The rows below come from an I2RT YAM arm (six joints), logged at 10 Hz.
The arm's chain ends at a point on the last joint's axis. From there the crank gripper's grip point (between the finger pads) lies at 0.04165 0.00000 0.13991 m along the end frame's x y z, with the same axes.
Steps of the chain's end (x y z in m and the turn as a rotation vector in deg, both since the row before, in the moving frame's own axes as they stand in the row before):
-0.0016 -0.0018 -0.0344 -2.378 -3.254 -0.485
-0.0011 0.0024 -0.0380 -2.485 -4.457 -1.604
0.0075 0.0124 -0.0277 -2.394 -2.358 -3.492
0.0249 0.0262 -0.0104 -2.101 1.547 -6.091
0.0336 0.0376 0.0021 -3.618 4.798 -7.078
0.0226 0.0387 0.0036 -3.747 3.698 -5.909
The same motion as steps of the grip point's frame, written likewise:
-0.0096 0.0037 -0.0324 -2.378 -3.254 -0.485
-0.0120 0.0075 -0.0353 -2.485 -4.457 -1.604
0.0018 0.0159 -0.0262 -2.394 -2.358 -3.492
0.0287 0.0267 -0.0116 -2.101 1.547 -6.091
0.0453 0.0404 -0.0020 -3.618 4.798 -7.078
0.0318 0.0430 0.0005 -3.747 3.698 -5.909

